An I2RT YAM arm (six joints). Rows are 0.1 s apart.
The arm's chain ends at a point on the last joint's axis. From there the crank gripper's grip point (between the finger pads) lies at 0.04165 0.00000 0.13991 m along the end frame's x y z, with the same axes.
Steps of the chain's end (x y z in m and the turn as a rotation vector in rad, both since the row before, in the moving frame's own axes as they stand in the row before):
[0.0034 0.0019 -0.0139 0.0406 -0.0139 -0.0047]
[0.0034 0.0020 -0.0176 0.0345 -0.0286 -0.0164]
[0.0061 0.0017 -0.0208 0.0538 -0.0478 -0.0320]
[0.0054 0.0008 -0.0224 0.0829 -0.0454 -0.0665]
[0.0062 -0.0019 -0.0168 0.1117 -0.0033 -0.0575]
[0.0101 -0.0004 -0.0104 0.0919 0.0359 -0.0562]
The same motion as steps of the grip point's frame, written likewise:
[0.0014 -0.0040 -0.0135 0.0406 -0.0139 -0.0047]
[-0.0007 -0.0035 -0.0166 0.0345 -0.0286 -0.0164]
[-0.0008 -0.0071 -0.0192 0.0538 -0.0478 -0.0320]
[-0.0015 -0.0134 -0.0213 0.0829 -0.0454 -0.0665]
[0.0052 -0.0199 -0.0177 0.1117 -0.0033 -0.0575]
[0.0147 -0.0156 -0.0127 0.0919 0.0359 -0.0562]

